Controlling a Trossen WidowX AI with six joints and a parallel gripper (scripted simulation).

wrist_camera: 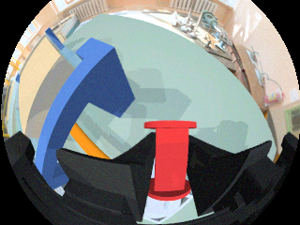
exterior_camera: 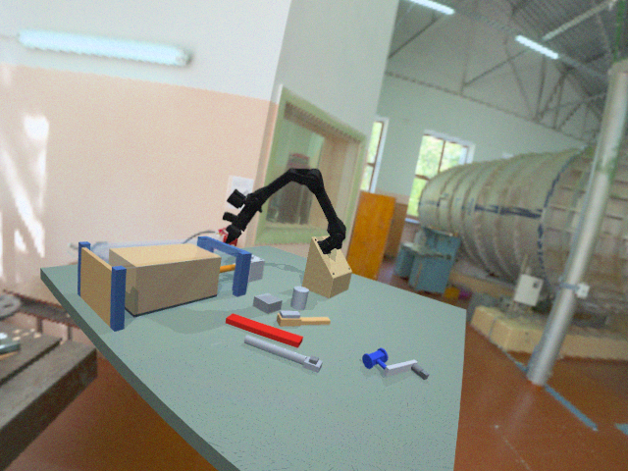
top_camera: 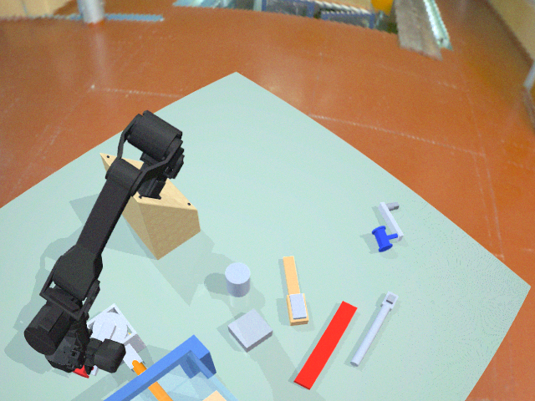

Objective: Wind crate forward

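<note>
Now: the winch handle 4 cm to the left of my gripper tip, 3 cm below it and 3 cm behind it. Round my gripper tip: pale grey winch (10 cm below, 9 cm to the left, 8 cm behind); red knob (1 cm to the left, 1 cm behind); blue frame (10 cm to the left, 9 cm ahead, 3 cm below).
</note>
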